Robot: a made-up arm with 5 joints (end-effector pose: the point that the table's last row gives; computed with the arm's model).
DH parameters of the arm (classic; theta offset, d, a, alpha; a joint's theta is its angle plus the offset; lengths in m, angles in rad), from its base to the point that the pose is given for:
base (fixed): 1.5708 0.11 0 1.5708
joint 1: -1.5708 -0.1 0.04 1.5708
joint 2: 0 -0.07 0.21 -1.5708
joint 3: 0 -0.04 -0.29 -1.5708
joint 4: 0 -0.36 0.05 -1.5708
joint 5: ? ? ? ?
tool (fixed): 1.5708 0.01 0 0
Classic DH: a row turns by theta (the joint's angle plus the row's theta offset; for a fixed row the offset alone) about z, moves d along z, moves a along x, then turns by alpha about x.
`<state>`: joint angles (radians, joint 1 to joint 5).
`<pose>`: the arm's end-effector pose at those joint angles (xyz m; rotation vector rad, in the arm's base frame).
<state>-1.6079 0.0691 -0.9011 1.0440 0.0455</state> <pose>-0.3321 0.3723 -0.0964 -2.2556 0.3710 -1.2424</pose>
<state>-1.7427 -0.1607 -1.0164 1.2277 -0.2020</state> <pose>-0.2078 0.3567 -0.2387 -2.1591 0.3103 -1.6896</pose>
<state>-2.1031 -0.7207 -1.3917 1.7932 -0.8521</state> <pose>0.0390 -0.0786 -0.4845 1.7005 0.7498 2.1997</pose>
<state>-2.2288 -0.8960 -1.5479 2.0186 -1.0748</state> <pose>0.0453 -0.3017 -0.4547 1.4668 1.1632 1.8417</pose>
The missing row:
joint 5: 1.5708 0.26 0.07 -1.5708
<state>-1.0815 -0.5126 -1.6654 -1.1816 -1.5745</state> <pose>-0.0467 0.1491 0.0661 -0.7029 1.0655 0.7639</pose>
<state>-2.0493 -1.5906 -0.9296 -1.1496 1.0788</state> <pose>0.0367 0.1570 0.1550 2.6053 -1.1277 -0.8875</pose>
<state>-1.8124 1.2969 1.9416 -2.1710 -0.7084</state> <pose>0.5709 -0.0661 0.0177 1.8052 -1.3255 1.1172</pose>
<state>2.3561 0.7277 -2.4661 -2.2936 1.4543</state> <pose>0.0199 -0.2835 0.3928 -1.5675 -1.3742 -1.4026</pose>
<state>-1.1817 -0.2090 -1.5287 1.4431 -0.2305</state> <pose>-0.1757 0.4321 -0.3528 -2.0549 0.4077 -1.8377</pose>
